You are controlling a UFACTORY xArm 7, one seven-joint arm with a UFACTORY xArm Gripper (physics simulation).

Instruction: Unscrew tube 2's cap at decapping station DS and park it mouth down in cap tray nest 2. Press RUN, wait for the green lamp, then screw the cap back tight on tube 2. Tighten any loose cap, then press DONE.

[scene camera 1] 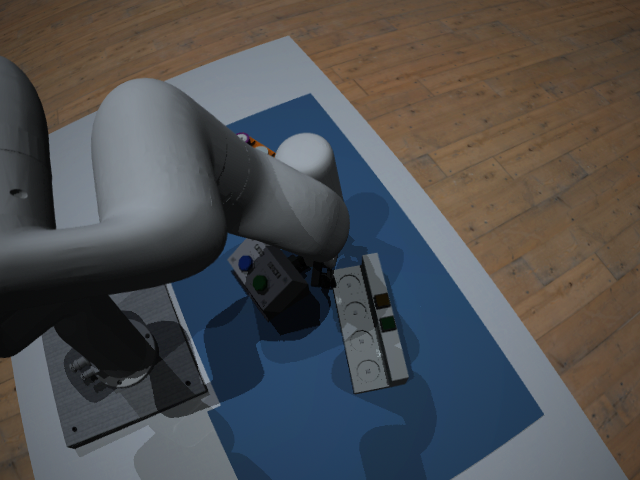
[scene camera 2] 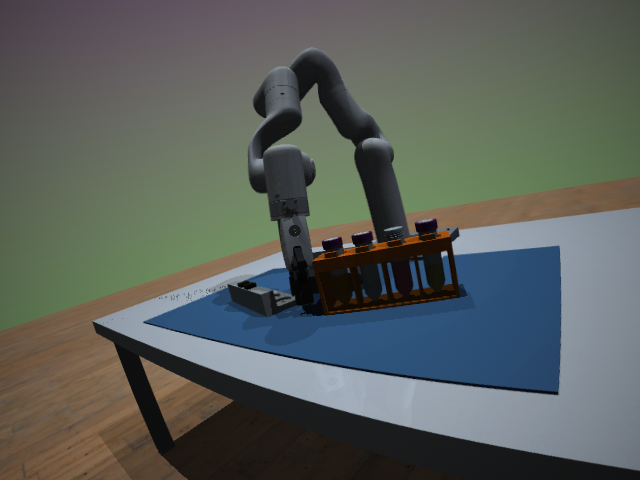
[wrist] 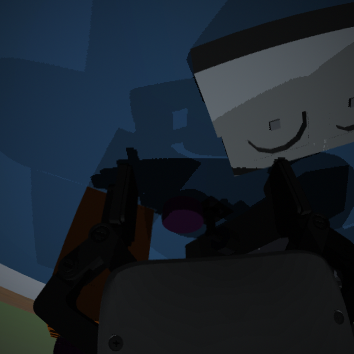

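Pixels of known places: gripper, fingertip midpoint: (scene camera 1: 333, 259) (scene camera 2: 302, 299) (wrist: 203, 175); arm's base at its link origin: (scene camera 1: 123, 353).
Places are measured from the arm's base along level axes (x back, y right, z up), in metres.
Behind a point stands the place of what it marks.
My gripper (scene camera 2: 301, 290) @[x -0.399, y 0.068, z -0.002 m] (wrist: 203, 175) @[x -0.399, y 0.068, z -0.002 m] is open and empty, low between the rack and the tray. In the wrist view a purple cap (wrist: 183, 216) @[x -0.381, y 0.028, z 0.000 m] shows between the spread fingers, below the fingertip line; what it rests on is unclear. The orange rack (scene camera 2: 379, 255) @[x -0.428, y -0.117, z 0.072 m] (wrist: 85, 235) @[x -0.440, y -0.007, z 0.028 m] holds tubes; three have purple caps and one (scene camera 2: 403, 279) @[x -0.408, y -0.141, z 0.024 m] has a bare grey threaded top. Tube numbers are unreadable. The cap tray (scene camera 1: 372, 384) @[x -0.314, y 0.283, z -0.003 m] (scene camera 2: 250, 300) @[x -0.424, y 0.181, z 0.009 m] (wrist: 240, 95) @[x -0.439, y 0.122, z 0.031 m] has empty visible nests. Its amber lamp (scene camera 1: 381, 300) @[x -0.402, y 0.191, z 0.039 m] and green lamp (scene camera 1: 387, 323) @[x -0.385, y 0.227, z 0.039 m] look dark.
A grey box (scene camera 1: 281, 291) @[x -0.283, y 0.090, z 0.056 m] with a blue button (scene camera 1: 245, 262) @[x -0.265, y 0.012, z 0.056 m] and a green button (scene camera 1: 260, 282) @[x -0.265, y 0.057, z 0.056 m] stands between the arm base (scene camera 1: 175, 361) @[x -0.075, y 0.063, z -0.005 m] and the tray. A small black fitting (scene camera 1: 299, 264) @[x -0.345, y 0.044, z 0.007 m] is at its far side. The arm hides much of the rack in scene camera 1.
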